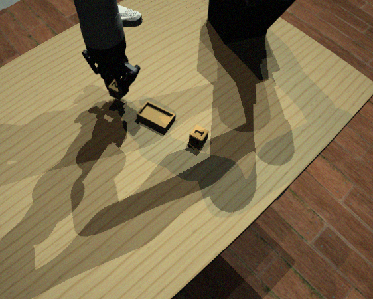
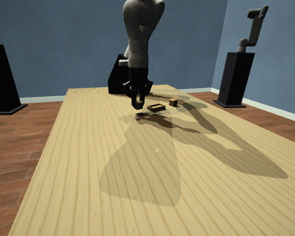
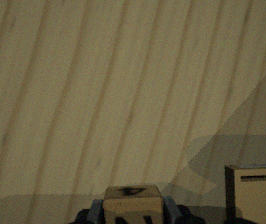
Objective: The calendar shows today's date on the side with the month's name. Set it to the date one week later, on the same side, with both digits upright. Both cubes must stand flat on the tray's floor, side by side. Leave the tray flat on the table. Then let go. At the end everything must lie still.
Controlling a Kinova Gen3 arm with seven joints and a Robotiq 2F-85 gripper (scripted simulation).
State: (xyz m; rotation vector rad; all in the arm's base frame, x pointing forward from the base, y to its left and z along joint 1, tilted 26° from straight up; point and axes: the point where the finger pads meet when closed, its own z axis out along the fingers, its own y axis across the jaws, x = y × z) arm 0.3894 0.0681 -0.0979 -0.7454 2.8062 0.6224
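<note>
Right now the wooden tray is 5 cm behind my hand, 9 cm to the left of it and 4 cm below it. Round my hand: cube 1 cm below.
</note>
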